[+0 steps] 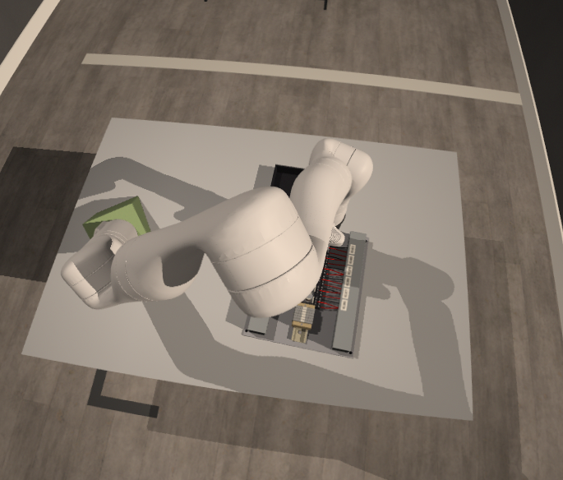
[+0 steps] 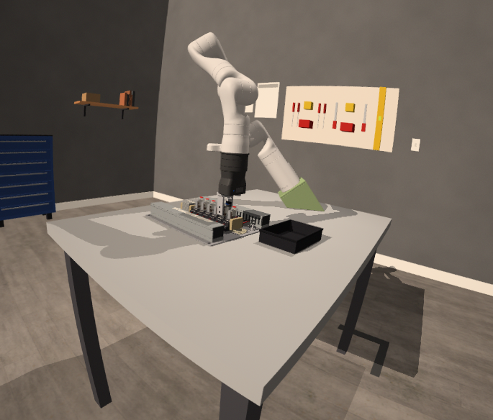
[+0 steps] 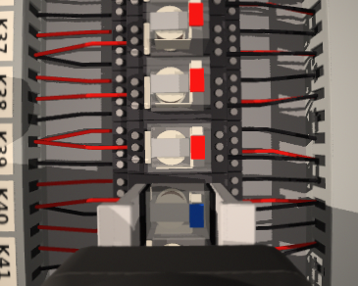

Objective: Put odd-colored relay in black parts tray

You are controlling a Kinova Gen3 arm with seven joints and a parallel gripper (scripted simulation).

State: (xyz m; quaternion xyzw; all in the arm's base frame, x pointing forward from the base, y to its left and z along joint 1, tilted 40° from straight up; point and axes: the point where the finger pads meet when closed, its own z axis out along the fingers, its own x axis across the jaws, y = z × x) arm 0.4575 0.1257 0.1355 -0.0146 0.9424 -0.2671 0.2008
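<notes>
The relay is 1 cm below my hand. From my hand the other things lie so: black parts tray (20 cm to the left, 6 cm behind, 4 cm below); relay panel (7 cm to the right, 4 cm below, 1 cm behind).
</notes>
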